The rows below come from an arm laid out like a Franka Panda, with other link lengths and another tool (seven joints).
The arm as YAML. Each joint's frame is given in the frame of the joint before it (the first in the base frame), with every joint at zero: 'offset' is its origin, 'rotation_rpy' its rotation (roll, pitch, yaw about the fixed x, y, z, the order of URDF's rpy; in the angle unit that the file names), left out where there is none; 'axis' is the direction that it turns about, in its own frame. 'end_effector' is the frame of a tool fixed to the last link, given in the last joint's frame.
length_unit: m
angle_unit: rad
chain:
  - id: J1
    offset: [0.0, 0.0, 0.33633]
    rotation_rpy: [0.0, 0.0, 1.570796]
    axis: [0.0, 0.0, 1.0]
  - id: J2
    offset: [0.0, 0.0, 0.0]
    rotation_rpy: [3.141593, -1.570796, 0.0]
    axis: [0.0, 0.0, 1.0]
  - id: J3
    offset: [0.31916, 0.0, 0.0]
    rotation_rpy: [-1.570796, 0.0, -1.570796]
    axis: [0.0, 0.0, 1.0]
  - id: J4
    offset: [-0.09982, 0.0, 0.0]
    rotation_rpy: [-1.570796, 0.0, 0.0]
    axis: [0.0, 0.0, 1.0]
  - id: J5
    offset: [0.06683, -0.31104, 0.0]
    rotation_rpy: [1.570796, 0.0, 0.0]
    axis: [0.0, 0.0, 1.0]
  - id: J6
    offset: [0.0, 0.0, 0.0]
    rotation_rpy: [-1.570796, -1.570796, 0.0]
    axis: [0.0, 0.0, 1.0]
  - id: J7
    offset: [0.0, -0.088, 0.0]
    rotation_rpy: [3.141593, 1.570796, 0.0]
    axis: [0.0, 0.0, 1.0]
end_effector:
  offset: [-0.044, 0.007, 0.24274]
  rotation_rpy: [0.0, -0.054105, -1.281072]
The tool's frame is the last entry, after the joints.
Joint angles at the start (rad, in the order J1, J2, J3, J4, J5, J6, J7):
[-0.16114, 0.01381, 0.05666, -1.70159, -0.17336, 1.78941, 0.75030]
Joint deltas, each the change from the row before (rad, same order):
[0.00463, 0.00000, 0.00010, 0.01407, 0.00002, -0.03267, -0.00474]
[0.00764, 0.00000, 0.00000, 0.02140, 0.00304, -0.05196, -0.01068]
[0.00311, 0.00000, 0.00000, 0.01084, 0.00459, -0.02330, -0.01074]
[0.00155, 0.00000, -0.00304, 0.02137, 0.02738, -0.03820, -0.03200]
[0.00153, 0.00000, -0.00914, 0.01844, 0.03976, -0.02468, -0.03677]
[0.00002, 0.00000, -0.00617, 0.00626, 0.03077, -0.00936, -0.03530]
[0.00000, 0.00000, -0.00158, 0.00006, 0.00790, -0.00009, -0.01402]
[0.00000, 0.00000, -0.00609, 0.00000, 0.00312, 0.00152, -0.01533]
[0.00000, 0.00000, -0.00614, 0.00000, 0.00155, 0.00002, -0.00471]
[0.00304, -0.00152, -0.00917, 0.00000, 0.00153, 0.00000, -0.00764]
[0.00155, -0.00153, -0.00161, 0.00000, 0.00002, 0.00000, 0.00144]
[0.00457, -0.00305, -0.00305, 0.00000, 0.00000, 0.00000, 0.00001]
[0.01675, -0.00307, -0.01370, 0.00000, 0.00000, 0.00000, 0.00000]
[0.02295, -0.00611, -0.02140, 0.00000, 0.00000, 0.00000, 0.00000]
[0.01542, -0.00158, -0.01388, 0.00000, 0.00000, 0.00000, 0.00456]
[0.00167, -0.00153, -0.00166, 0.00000, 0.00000, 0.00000, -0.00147]
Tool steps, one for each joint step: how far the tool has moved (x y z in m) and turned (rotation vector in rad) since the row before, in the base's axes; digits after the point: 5 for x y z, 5 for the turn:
[-0.00417, 0.00208, 0.00310, 0.00087, 0.01892, 0.00382]
[-0.00685, 0.00398, 0.00447, 0.00453, 0.03131, 0.00900]
[-0.00269, 0.00219, 0.00232, 0.00519, 0.01350, 0.00936]
[-0.00376, 0.00464, 0.00382, 0.02835, 0.01873, 0.02200]
[-0.00129, 0.00468, 0.00288, 0.04040, 0.00662, 0.02332]
[0.00020, 0.00350, 0.00000, 0.03146, 0.00282, 0.02655]
[0.00053, 0.00079, -0.00041, 0.00811, 0.00007, 0.01199]
[0.00038, -0.00254, -0.00006, 0.00315, -0.00098, 0.00914]
[-0.00045, -0.00265, -0.00008, 0.00154, 0.00007, -0.00152]
[-0.00054, -0.00268, 0.00067, 0.00132, -0.00127, 0.00142]
[-0.00026, 0.00004, 0.00074, -0.00023, -0.00159, -0.00150]
[-0.00022, 0.00078, 0.00148, -0.00044, -0.00302, 0.00151]
[-0.00006, 0.00151, 0.00149, -0.00047, -0.00304, 0.00305]
[-0.00064, 0.00082, 0.00295, -0.00068, -0.00607, 0.00155]
[-0.00022, 0.00085, 0.00075, -0.00012, -0.00182, -0.00301]
[-0.00015, -0.00001, 0.00074, -0.00011, -0.00145, 0.00148]

